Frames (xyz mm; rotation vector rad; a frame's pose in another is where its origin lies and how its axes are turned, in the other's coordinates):
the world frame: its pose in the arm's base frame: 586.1 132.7 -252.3 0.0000 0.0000 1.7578
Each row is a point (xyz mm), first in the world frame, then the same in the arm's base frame.
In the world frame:
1: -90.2 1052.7 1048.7
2: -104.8 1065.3 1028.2
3: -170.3 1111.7 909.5
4: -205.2 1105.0 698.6
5: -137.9 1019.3 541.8
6: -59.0 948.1 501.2
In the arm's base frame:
1: -431.5 -151.6 796.4
2: -441.1 -168.3 775.9
3: -474.6 -241.3 657.2
4: -461.5 -274.4 446.3
5: -389.8 -192.3 289.5
6: -334.5 -101.5 248.9

